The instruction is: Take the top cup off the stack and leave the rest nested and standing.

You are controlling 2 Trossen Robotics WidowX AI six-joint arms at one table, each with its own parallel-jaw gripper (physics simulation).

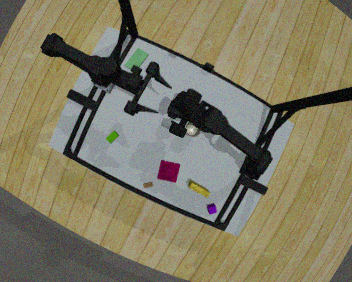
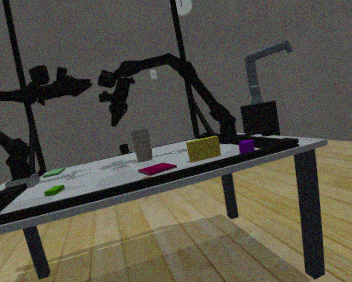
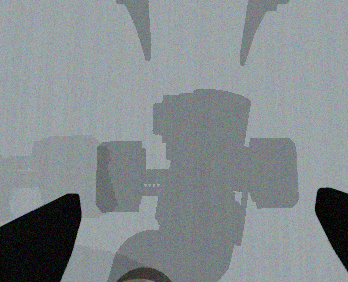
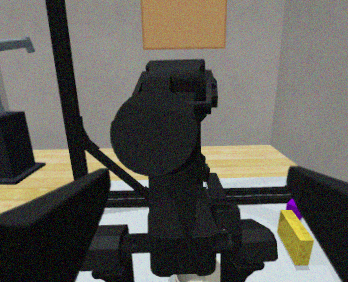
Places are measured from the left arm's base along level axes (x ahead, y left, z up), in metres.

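Pixels of known places: left gripper, fingertip midpoint: (image 2: 113, 126) (image 3: 198, 202); right gripper, fingertip midpoint: (image 1: 165, 100) (image 2: 91, 82) (image 4: 198, 175); left arm's base, origin of the base link: (image 2: 229, 136); right arm's base, origin of the base link: (image 1: 104, 79) (image 2: 22, 177).
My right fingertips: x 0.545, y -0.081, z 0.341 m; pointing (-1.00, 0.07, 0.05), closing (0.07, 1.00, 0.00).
For each thing: its top centre in the pictures, then the offset to it from my right fingertips. "spot": a spot on its surface instead. Level surfaces: height alone.
- grey table, its level: dz -0.363 m
- flat magenta square, surface spot: (image 2: 157, 168) (image 1: 166, 174) spot: dz -0.355, dx -0.138, dy +0.287 m
- yellow block, middle of its top: (image 4: 295, 223) (image 2: 202, 139) (image 1: 199, 190) dz -0.293, dx -0.314, dy +0.287 m
- purple cube, middle of its top: (image 4: 296, 203) (image 2: 245, 141) (image 1: 212, 210) dz -0.323, dx -0.436, dy +0.369 m
- small brown block, middle of its top: (image 1: 148, 185) dz -0.355, dx -0.072, dy +0.380 m
- green block, middle of its top: (image 2: 54, 188) (image 1: 112, 136) dz -0.348, dx +0.195, dy +0.225 m
- pale green tile, middle of its top: (image 2: 54, 171) (image 1: 136, 59) dz -0.353, dx +0.251, dy -0.194 m
A stack of nested grey-beige cups (image 1: 193, 130) (image 2: 141, 145) stands upright near the middle of the grey table (image 1: 231, 98) (image 2: 191, 165). My left gripper (image 1: 175, 121) (image 2: 115, 122) is open and empty. It points down, hanging above the table just beside the stack, with its tips higher than the top cup. My right gripper (image 1: 163, 99) (image 2: 88, 83) is open and empty. It is held level, high over the table, pointing toward the left arm.
A flat magenta square (image 1: 169, 170) (image 2: 157, 168), a yellow block (image 1: 198, 188) (image 2: 203, 148) (image 4: 294, 241), a purple cube (image 1: 211, 208) (image 2: 246, 146), a small brown block (image 1: 148, 184), a green block (image 1: 112, 136) (image 2: 54, 190) and a pale green tile (image 1: 137, 58) (image 2: 53, 172) lie on the table.
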